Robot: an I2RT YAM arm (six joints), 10 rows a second.
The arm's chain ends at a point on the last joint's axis. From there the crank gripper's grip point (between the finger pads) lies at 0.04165 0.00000 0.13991 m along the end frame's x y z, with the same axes.
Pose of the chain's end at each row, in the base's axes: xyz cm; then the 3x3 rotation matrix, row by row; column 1 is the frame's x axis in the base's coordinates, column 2 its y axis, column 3 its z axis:
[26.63, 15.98, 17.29], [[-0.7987, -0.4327, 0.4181], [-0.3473, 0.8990, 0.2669], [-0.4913, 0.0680, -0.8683]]
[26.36, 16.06, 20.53], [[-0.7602, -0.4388, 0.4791], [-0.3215, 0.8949, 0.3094], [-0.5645, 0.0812, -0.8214]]
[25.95, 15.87, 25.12], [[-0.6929, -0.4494, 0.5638], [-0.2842, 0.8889, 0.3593], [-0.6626, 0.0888, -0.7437]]
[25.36, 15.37, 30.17], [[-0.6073, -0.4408, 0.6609], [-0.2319, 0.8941, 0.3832], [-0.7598, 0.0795, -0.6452]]
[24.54, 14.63, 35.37], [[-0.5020, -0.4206, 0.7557], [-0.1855, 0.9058, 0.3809], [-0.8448, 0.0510, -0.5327]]
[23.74, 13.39, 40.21], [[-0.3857, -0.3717, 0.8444], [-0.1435, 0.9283, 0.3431], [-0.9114, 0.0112, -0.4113]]
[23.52, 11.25, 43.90], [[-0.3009, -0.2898, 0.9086], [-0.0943, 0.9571, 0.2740], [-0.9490, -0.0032, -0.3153]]
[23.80, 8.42, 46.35], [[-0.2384, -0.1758, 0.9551], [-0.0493, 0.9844, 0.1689], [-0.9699, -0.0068, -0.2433]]
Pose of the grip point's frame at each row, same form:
[29.15, 18.27, 3.10], [[-0.7987, -0.4327, 0.4181], [-0.3473, 0.8990, 0.2669], [-0.4913, 0.0680, -0.8683]]
[29.90, 19.05, 6.69], [[-0.7602, -0.4388, 0.4791], [-0.3215, 0.8949, 0.3094], [-0.5645, 0.0812, -0.8214]]
[30.95, 19.71, 11.96], [[-0.6929, -0.4494, 0.5638], [-0.2842, 0.8889, 0.3593], [-0.6626, 0.0888, -0.7437]]
[32.08, 19.77, 17.98], [[-0.6073, -0.4408, 0.6609], [-0.2319, 0.8941, 0.3832], [-0.7598, 0.0795, -0.6452]]
[33.02, 19.19, 24.40], [[-0.5020, -0.4206, 0.7557], [-0.1855, 0.9058, 0.3809], [-0.8448, 0.0510, -0.5327]]
[33.95, 17.59, 30.66], [[-0.3857, -0.3717, 0.8444], [-0.1435, 0.9283, 0.3431], [-0.9114, 0.0112, -0.4113]]
[34.98, 14.69, 35.54], [[-0.3009, -0.2898, 0.9086], [-0.0943, 0.9571, 0.2740], [-0.9490, -0.0032, -0.3153]]
[36.17, 10.58, 38.91], [[-0.2384, -0.1758, 0.9551], [-0.0493, 0.9844, 0.1689], [-0.9699, -0.0068, -0.2433]]

